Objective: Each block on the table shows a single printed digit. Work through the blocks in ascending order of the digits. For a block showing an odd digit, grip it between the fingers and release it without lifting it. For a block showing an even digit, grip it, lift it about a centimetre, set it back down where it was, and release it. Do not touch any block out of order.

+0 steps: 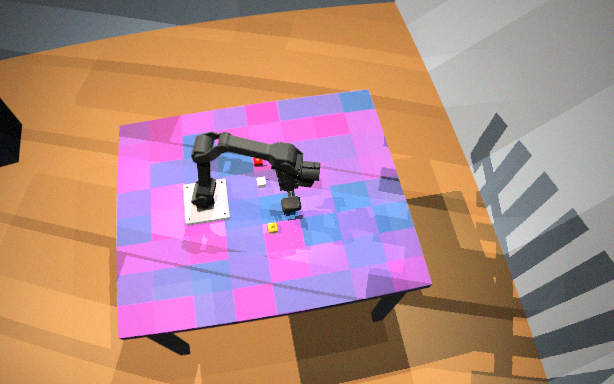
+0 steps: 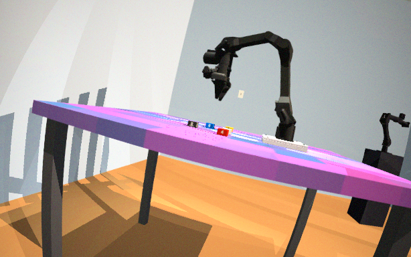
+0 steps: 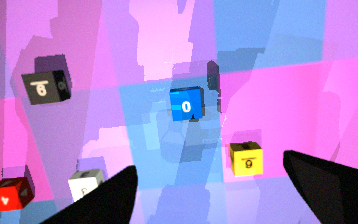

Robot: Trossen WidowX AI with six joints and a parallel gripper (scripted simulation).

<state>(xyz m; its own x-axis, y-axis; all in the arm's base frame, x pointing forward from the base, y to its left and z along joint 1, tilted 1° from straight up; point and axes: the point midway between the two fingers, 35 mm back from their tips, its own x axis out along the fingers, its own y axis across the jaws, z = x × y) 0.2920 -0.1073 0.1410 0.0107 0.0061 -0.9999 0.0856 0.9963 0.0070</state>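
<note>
Right now my gripper tip is 110 mm above the blue block, 10 mm to the right of it and 10 mm short of it. The rest, counted from my gripper tip: cream block (150 mm to the left, 110 mm below, 70 mm behind); then dark block (150 mm to the left, 110 mm below, 60 mm ahead); then yellow block (110 mm below, 70 mm behind, 50 mm to the right).
</note>
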